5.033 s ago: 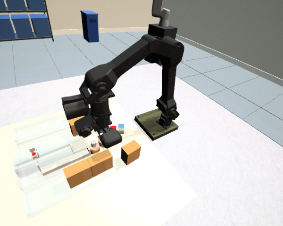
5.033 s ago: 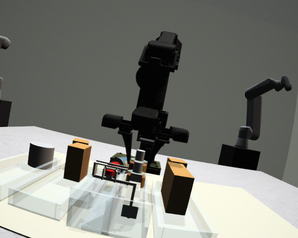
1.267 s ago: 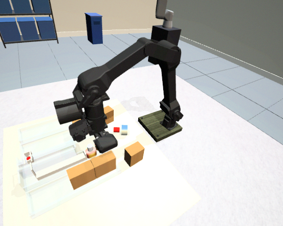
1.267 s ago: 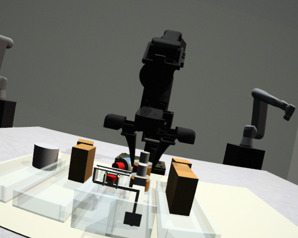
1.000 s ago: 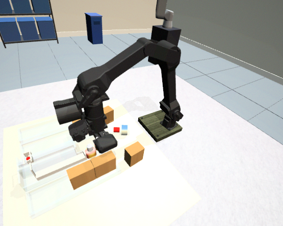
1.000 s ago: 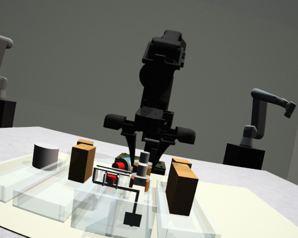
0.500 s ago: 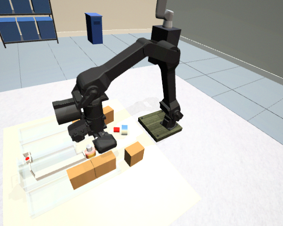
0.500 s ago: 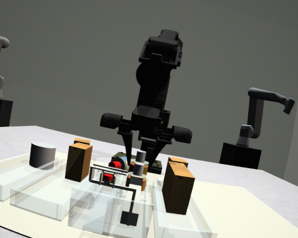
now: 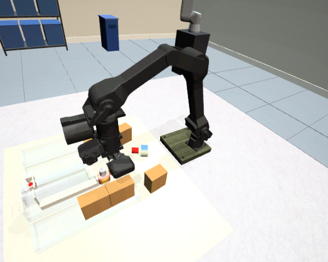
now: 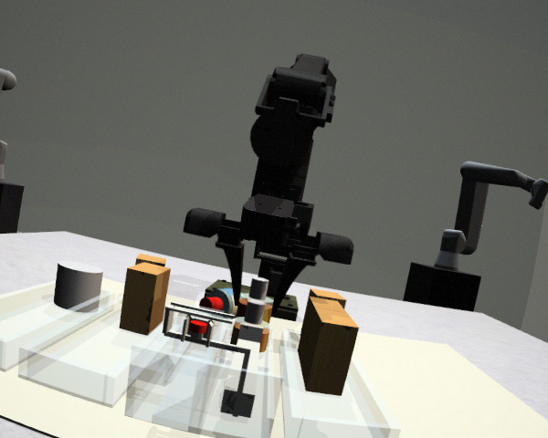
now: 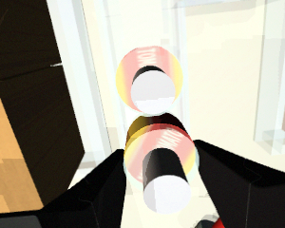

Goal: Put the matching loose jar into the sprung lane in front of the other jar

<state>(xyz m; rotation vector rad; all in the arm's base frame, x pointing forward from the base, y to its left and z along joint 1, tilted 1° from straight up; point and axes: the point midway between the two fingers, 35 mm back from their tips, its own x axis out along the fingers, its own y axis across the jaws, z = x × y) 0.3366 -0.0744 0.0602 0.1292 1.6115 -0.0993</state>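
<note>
Now: the clear sprung lane 14 cm ahead of my gripper tip, 4 cm to the right of it and 3 cm below it. Also, from my gripper tip: grey cylinder 3 cm behind, 22 cm to the right, 2 cm below; red mark 22 cm ahead, 7 cm to the right, 2 cm above.
</note>
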